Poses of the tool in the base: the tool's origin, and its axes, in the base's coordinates. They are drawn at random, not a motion.
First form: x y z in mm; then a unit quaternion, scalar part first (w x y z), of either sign.
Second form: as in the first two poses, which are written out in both.
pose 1, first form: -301 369 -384 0.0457 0.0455 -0.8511 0.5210
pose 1, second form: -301 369 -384; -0.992 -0.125 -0.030; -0.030 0.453 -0.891; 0.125 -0.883 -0.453
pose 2, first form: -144 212 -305 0.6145 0.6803 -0.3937 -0.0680
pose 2, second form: -144 212 -305; 0.681 -0.452 -0.576; -0.619 0.065 -0.783; 0.391 0.890 -0.236
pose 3, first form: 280 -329 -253 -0.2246 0.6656 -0.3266 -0.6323
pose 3, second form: 280 -329 -253; -0.013 -0.719 -0.695; -0.151 -0.686 0.712; -0.988 0.114 -0.099
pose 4, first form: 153 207 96 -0.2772 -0.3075 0.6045 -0.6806
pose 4, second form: 153 207 96; -0.657 -0.749 0.083; 0.006 -0.116 -0.993; 0.754 -0.652 0.080
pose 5, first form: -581 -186 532 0.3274 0.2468 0.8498 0.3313
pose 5, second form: -581 -186 532; -0.664 0.203 0.720; 0.636 0.659 0.401; -0.393 0.725 -0.566
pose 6, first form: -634 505 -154 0.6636 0.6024 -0.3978 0.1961
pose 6, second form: -634 505 -154; 0.607 -0.740 -0.292; -0.219 0.197 -0.956; 0.764 0.644 -0.042
